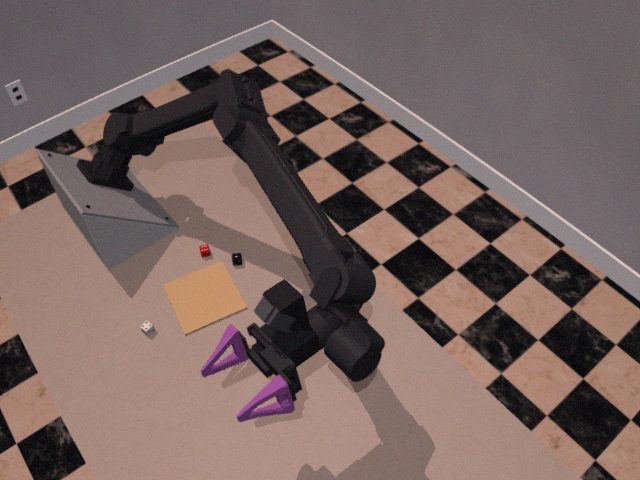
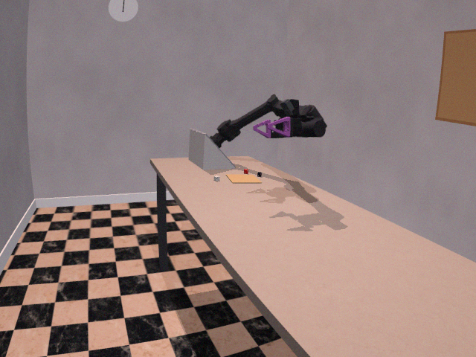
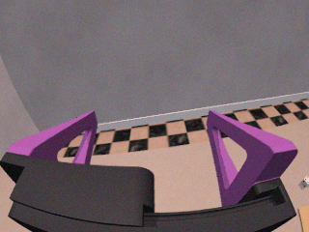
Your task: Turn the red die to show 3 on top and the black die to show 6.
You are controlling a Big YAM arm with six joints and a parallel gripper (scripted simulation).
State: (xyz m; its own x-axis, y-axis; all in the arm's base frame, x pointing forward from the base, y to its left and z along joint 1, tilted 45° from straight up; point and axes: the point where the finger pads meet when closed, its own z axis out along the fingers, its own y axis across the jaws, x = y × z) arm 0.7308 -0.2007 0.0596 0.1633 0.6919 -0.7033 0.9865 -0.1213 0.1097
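My gripper is now 45 cm past the red die, 28 cm above it and 19 cm to the right of it. Also, from my hand: orange mat: 35 cm behind, 28 cm below, 13 cm to the left; then white die: 35 cm behind, 28 cm below, 1 cm to the right; then black die: 38 cm behind, 28 cm below, 24 cm to the left.
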